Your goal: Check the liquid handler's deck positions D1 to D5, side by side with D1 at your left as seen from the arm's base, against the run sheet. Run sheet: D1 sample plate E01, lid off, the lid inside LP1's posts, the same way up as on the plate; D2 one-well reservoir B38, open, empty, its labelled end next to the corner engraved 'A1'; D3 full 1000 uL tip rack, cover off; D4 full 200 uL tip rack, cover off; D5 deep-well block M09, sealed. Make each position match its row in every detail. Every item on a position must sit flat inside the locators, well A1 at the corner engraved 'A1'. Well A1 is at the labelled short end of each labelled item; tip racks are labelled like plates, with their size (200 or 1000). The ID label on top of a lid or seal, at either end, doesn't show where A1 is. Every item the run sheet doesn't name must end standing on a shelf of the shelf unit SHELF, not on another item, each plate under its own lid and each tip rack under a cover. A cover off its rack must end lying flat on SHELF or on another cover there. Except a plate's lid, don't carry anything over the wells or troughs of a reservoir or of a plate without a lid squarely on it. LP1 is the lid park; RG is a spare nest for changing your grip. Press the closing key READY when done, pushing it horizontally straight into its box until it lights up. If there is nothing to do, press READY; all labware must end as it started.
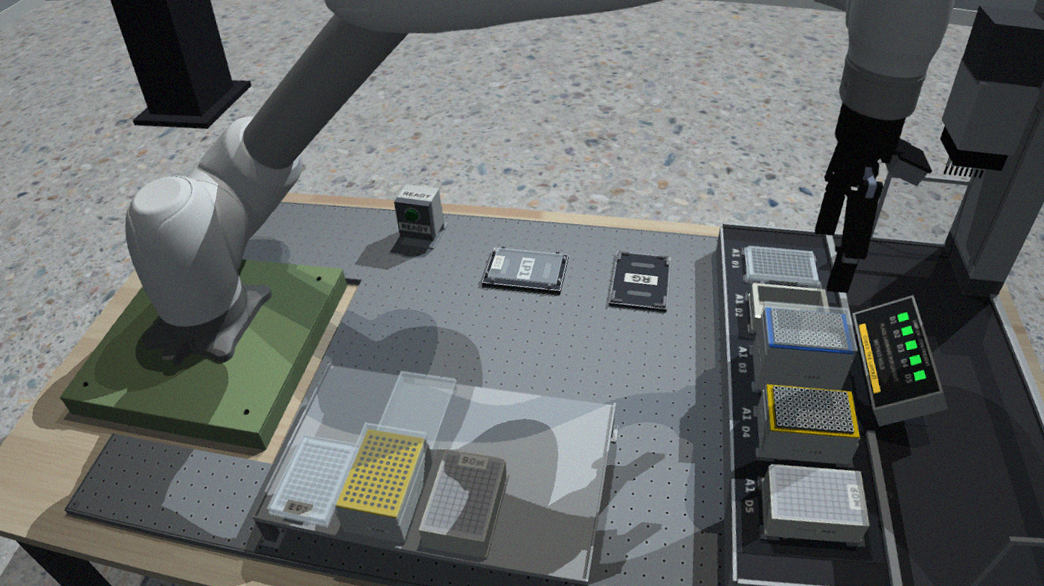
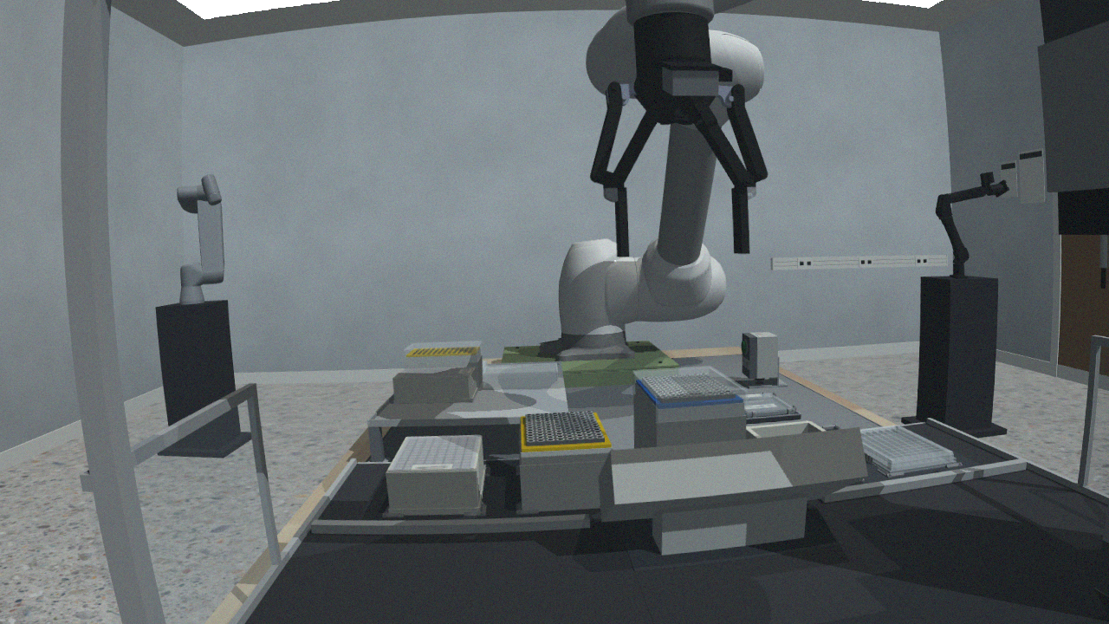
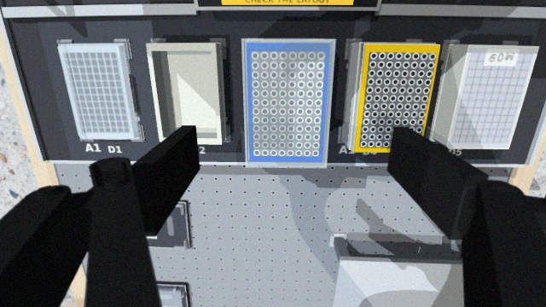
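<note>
Now: hand 10 mm past the blue-rimmed tip rack, 10 mm to the left of it and 180 mm above it. From my hand the other things lie so: cream reservoir: 10 mm behind, 120 mm to the left, 240 mm below; then clear sample plate: 10 mm behind, 250 mm to the left, 240 mm below; then yellow-rimmed tip rack: 130 mm to the right, 200 mm below.
</note>
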